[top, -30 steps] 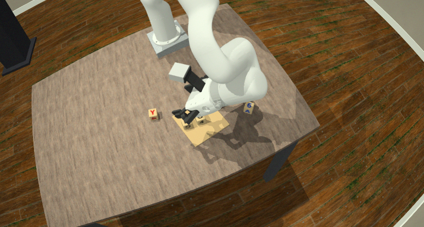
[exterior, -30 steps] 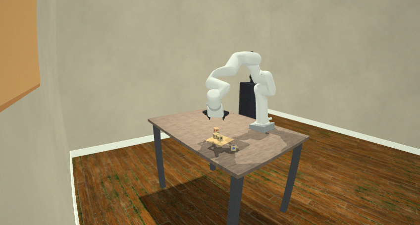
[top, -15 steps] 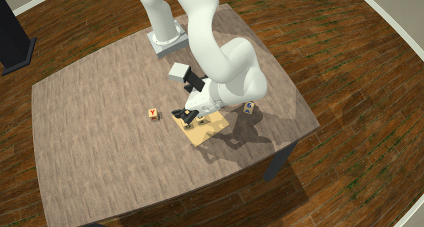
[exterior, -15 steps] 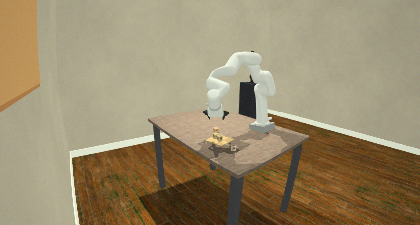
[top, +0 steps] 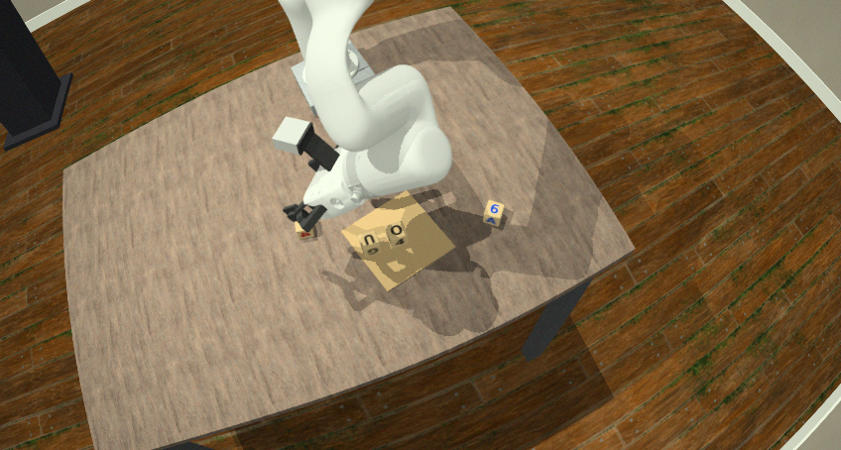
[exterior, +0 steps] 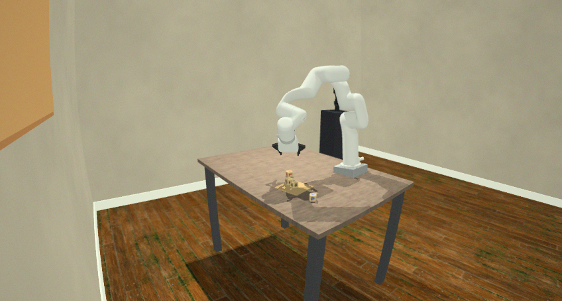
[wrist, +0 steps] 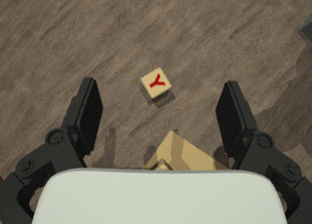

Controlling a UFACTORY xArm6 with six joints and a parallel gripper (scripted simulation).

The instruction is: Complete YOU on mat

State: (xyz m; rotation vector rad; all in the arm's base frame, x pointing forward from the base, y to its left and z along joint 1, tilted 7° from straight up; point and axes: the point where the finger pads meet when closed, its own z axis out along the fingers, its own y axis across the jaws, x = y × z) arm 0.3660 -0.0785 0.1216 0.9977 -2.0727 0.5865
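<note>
Right now my hand is 13 cm above the letter block, 2 cm to the left of it and 1 cm past it. The rest, counted from my hand: tan mat: 14 cm below, 13 cm to the left, 5 cm ahead.
</note>
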